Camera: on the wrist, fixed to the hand. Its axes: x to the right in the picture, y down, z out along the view.
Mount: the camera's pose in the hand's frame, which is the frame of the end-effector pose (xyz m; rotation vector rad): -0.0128 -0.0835 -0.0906 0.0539 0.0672 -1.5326
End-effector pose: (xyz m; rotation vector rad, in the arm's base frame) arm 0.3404 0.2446 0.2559 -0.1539 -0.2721 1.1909
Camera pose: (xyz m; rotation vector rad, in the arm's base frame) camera 0.4368 0.2044 0.1893 0.0794 -0.2083 -0.3284
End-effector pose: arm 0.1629 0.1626 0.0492 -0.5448 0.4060 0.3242
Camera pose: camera 0.1594 0.0422 0.0204 -0.6722 -0.0208 -1.1752
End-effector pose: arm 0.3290 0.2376 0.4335 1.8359 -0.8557 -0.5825
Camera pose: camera 0.4102 0.3218 0.3929 2.2842 0.7910 -1.3664
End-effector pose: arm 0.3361 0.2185 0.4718 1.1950 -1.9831 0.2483
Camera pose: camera 0.4549 0.2298 0.5049 2.2844 -0.5703 -0.4378
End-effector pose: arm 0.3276 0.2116 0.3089 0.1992 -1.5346 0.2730
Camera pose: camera 0.4387 0.1582 0.2970 1.2843 -0.9466 -0.8811
